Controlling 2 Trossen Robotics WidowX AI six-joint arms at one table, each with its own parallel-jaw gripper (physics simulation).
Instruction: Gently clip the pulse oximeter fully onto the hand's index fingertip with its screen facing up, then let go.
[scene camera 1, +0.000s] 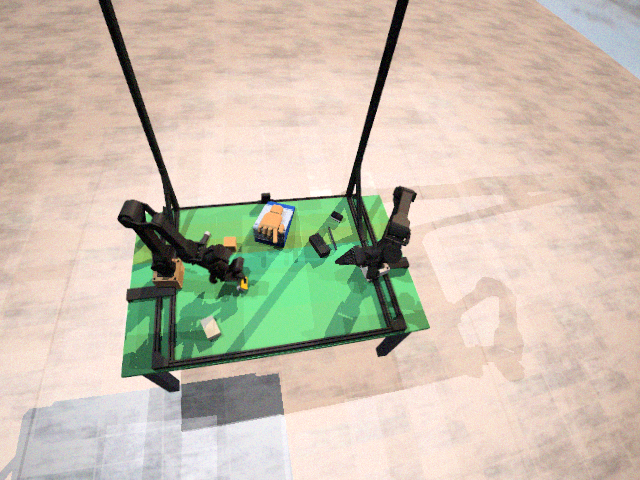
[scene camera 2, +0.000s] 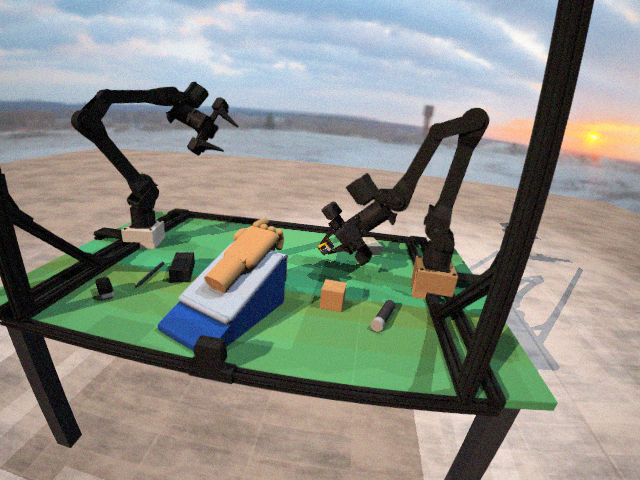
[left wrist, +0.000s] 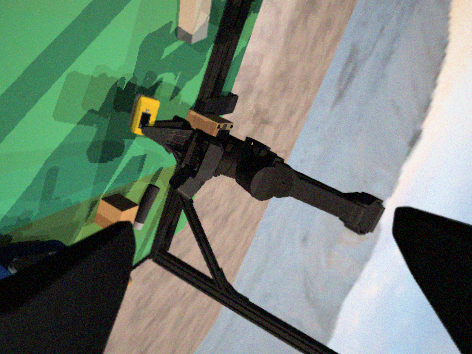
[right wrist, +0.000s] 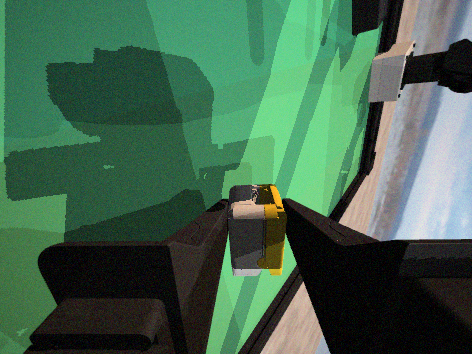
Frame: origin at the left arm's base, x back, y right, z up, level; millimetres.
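Seen in the pictures: left gripper, fingertip midpoint: (scene camera 1: 336, 263) (scene camera 2: 230, 138) (left wrist: 264, 227); right gripper, fingertip midpoint: (scene camera 1: 242, 278) (scene camera 2: 324, 248) (left wrist: 139, 126) (right wrist: 255, 205); left arm's base, link origin: (scene camera 2: 143, 225) (right wrist: 405, 71); right arm's base, link origin: (scene camera 1: 166, 269) (scene camera 2: 436, 265).
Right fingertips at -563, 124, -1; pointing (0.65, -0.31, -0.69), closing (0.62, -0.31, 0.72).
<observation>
Pixels of each thing's top centre, then the offset from my right fingertips to it, as dx, dy, dz. "pt": a spot on its surface instead.
- pulse oximeter, top centre: (right wrist: 289, 248) (left wrist: 156, 120) (scene camera 2: 326, 238) (scene camera 1: 242, 280) -7, -19, +23
- tan hand, surface spot: (scene camera 2: 248, 250) pt +189, +218, +80
- white-topped blue wedge, surface spot: (scene camera 2: 271, 286) pt +139, +238, +8
- orange block, top centre: (left wrist: 127, 220) (scene camera 2: 334, 286) (scene camera 1: 229, 241) -2, +200, -8
- dark cylinder, top centre: (scene camera 2: 384, 309) (left wrist: 150, 209) -108, +260, -30
- black box, top centre: (scene camera 2: 182, 260) (scene camera 1: 319, 243) +380, +69, -23
- pen, top centre: (scene camera 2: 149, 272) +460, +96, -48
- small black item, top centre: (scene camera 2: 103, 282) (scene camera 1: 337, 214) +531, +196, -25
- pale block, top centre: (left wrist: 202, 17) (scene camera 2: 370, 241) (scene camera 1: 210, 326) -174, -140, -28
The pulse oximeter (scene camera 1: 244, 283) (scene camera 2: 325, 245) (left wrist: 145, 111) (right wrist: 250, 240) has a yellow half and a grey half. My right gripper (scene camera 2: 324, 249) (right wrist: 255, 205) is shut on it, one finger against each half, and holds it low over the table, apart from the hand. In the left wrist view its yellow face with a dark window shows, turned sideways. The tan hand (scene camera 1: 275, 217) (scene camera 2: 248, 250) lies on a white-topped blue wedge (scene camera 2: 271, 286). One finger (scene camera 1: 275, 236) reaches out farther than the others in scene camera 1. My left gripper (scene camera 2: 230, 137) (left wrist: 264, 227) is open and empty, high above the table.
An orange block (scene camera 1: 230, 243) (scene camera 2: 332, 296) and a dark cylinder (scene camera 2: 384, 311) lie beside the wedge. A black box (scene camera 1: 319, 245) (scene camera 2: 181, 267), a pen (scene camera 2: 149, 274) and a small black item (scene camera 2: 104, 287) lie on its other side. A pale block (scene camera 1: 210, 328) is near the frame.
</observation>
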